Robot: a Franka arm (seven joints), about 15 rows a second.
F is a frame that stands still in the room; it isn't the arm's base.
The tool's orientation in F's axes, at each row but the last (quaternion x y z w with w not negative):
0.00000, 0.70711, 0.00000, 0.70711
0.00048, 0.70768, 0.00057, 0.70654
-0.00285, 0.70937, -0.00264, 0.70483
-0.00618, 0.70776, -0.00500, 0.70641
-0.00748, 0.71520, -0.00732, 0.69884
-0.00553, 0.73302, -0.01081, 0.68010
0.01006, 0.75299, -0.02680, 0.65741
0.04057, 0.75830, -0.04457, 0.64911
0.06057, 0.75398, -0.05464, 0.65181
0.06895, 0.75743, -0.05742, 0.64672
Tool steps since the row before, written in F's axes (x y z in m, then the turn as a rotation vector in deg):
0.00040, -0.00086, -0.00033, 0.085, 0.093, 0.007
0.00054, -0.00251, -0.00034, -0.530, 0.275, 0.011
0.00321, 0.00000, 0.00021, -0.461, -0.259, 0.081
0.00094, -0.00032, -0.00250, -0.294, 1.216, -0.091
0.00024, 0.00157, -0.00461, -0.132, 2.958, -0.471
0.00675, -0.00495, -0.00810, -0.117, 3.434, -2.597
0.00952, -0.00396, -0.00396, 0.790, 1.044, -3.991
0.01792, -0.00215, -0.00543, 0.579, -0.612, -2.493
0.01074, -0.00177, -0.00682, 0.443, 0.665, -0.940
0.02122, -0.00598, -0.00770, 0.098, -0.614, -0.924
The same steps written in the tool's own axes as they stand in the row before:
0.00033, -0.00086, 0.00040, -0.007, 0.093, 0.085
0.00034, -0.00251, 0.00054, -0.010, 0.275, -0.530
-0.00023, 0.00000, 0.00321, -0.076, -0.259, -0.462
0.00250, -0.00028, 0.00094, 0.072, 1.218, -0.292
0.00457, 0.00167, 0.00035, 0.412, 2.967, -0.121
0.00768, -0.00471, 0.00738, 2.519, 3.493, 0.049
0.00271, -0.00337, 0.01016, 3.825, 1.190, 1.261
0.00260, 0.00009, 0.01867, 2.372, -0.501, 1.024
0.00518, 0.00002, 0.01176, 0.880, 0.731, 0.461
0.00416, -0.00211, 0.02288, 0.879, -0.589, 0.348

